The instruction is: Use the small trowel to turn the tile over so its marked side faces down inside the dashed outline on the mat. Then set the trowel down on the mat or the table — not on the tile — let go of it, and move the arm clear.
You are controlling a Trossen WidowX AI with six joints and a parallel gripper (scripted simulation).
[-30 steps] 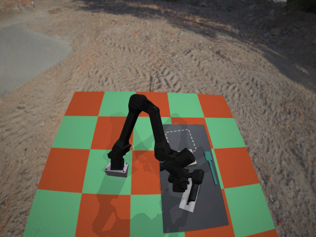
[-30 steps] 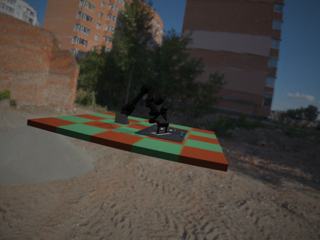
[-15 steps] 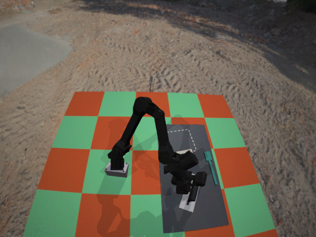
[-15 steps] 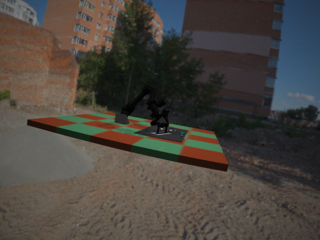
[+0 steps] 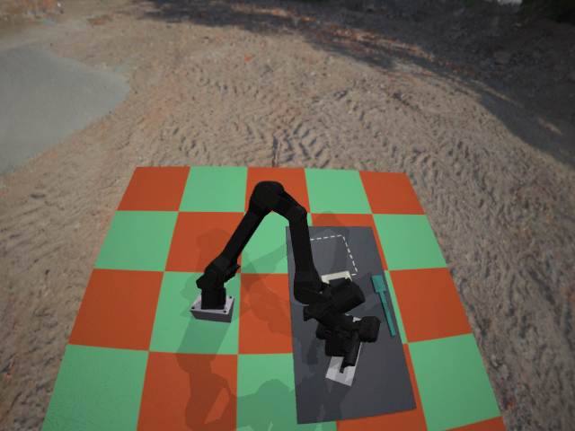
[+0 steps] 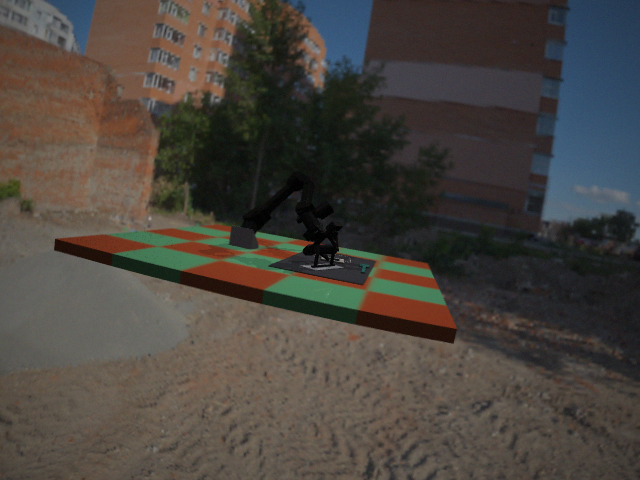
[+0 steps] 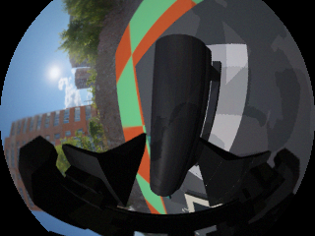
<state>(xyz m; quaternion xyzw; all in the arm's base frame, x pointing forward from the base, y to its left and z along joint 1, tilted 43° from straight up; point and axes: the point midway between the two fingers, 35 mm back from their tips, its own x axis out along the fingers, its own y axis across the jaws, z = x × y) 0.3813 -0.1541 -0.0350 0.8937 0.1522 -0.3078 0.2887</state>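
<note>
My gripper tip is now 120 mm to the right of the dark mat, 70 mm above it and 10 mm past it. The rest, counted from my gripper tip: teal trowel: 130 mm to the left, 130 mm ahead, 50 mm below; tile: 190 mm to the left, 40 mm below, 10 mm behind.
</note>
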